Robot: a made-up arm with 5 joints.
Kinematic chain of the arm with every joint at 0, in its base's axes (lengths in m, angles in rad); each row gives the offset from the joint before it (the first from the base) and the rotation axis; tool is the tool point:
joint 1: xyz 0 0 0.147 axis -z
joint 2: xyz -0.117 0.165 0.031 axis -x
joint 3: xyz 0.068 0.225 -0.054 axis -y
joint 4: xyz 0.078 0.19 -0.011 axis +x
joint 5: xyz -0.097 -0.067 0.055 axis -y
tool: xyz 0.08 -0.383 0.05
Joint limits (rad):
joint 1: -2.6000..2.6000
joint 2: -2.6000..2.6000
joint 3: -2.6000..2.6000
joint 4: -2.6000..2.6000
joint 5: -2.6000..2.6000
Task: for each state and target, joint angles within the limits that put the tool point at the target. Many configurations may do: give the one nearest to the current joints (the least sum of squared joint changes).
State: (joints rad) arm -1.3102 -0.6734 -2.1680 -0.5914 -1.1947
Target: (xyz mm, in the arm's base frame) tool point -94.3 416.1 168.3
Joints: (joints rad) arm -0.8762 -0.8675 -1.6702 -0.8220 -1.2478
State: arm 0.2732 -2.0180 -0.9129 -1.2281 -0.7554
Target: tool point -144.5 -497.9 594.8
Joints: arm 0.6956 -2.4397 -0.7910 -2.2846 -0.4672
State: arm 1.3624 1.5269 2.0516 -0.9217 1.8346
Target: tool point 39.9 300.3 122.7
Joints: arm 1.7984 1.5351 1.7748 -0.4042 1.8271
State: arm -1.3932 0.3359 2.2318 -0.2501 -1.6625
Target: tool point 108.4 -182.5 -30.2
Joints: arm -2.0537 0.9230 2.5563 -0.7336 -1.7192
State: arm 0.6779 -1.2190 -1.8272 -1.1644 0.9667
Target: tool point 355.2 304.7 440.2
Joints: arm -0.1345 -1.3519 -1.5594 -0.9514 1.0090
